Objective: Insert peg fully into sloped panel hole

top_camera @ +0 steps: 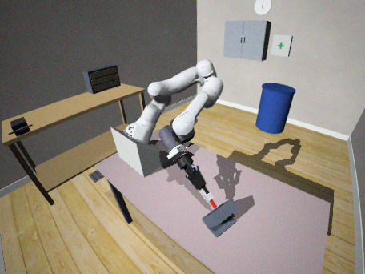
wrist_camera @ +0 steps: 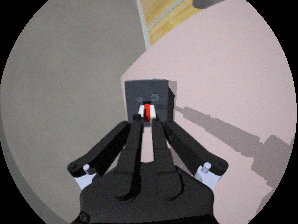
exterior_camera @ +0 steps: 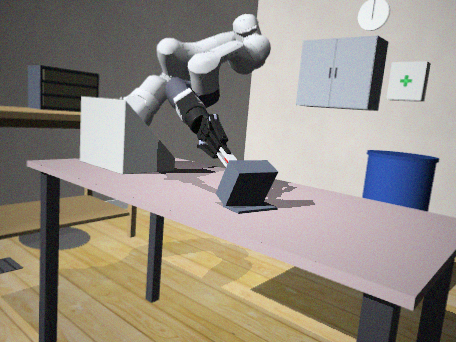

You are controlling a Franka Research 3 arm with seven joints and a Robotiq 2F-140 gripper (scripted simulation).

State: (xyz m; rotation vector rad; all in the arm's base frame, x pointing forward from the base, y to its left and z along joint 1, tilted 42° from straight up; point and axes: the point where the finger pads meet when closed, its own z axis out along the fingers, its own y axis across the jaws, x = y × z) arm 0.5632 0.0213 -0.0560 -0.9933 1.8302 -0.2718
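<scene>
My hand is 3 cm short of the red peg and 2 cm above it.
</scene>
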